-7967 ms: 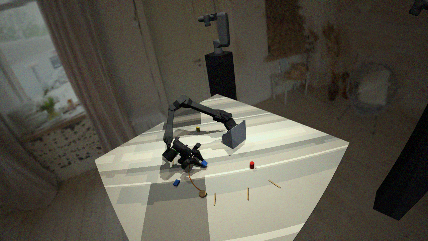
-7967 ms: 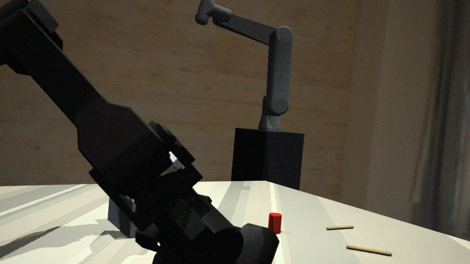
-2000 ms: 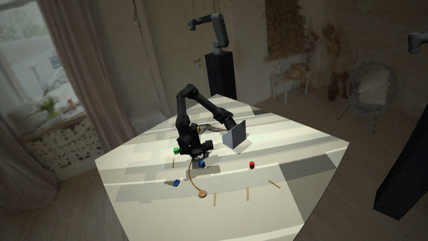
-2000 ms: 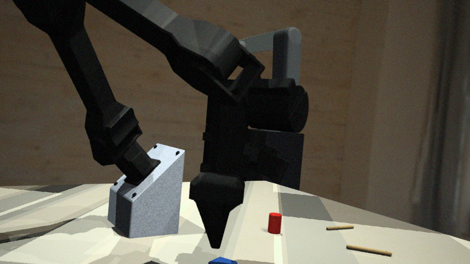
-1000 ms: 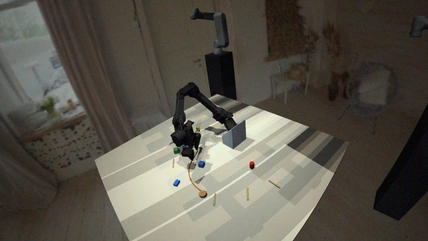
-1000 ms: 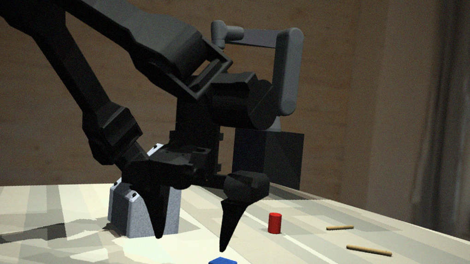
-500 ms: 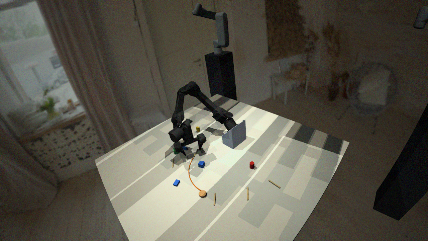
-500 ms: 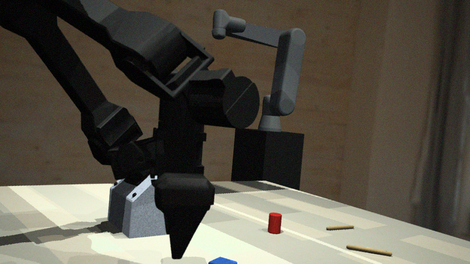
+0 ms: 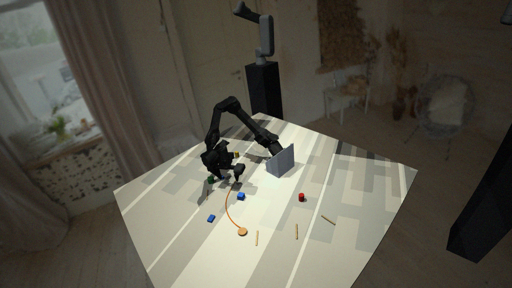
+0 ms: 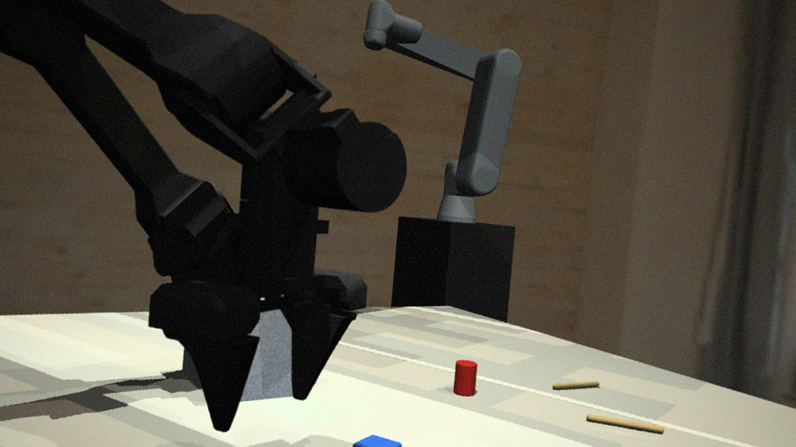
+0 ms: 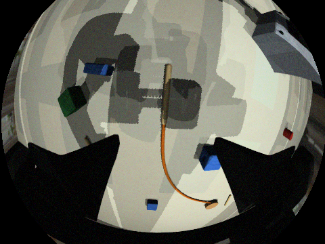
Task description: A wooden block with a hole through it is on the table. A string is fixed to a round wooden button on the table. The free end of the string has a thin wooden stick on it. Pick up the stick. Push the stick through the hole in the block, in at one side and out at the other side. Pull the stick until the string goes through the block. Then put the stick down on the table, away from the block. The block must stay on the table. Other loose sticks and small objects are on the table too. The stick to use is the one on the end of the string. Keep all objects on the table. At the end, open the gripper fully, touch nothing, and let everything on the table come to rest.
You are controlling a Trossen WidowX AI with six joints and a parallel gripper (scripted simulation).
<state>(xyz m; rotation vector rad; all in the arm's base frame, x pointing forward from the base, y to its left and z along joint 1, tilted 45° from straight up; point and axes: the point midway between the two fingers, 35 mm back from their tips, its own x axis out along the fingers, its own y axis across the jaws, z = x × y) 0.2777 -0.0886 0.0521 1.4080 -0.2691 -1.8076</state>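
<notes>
My gripper tip is 6 cm above the thin wooden stick, 2 cm past it and 1 cm to the left of it. Also, from my gripper tip: yellow block (21 cm behind, 19 cm to the right, 4 cm below); then green cube (13 cm to the right, 4 cm below, 4 cm ahead); then round wooden button (25 cm to the left, 15 cm ahead, 5 cm below).
</notes>
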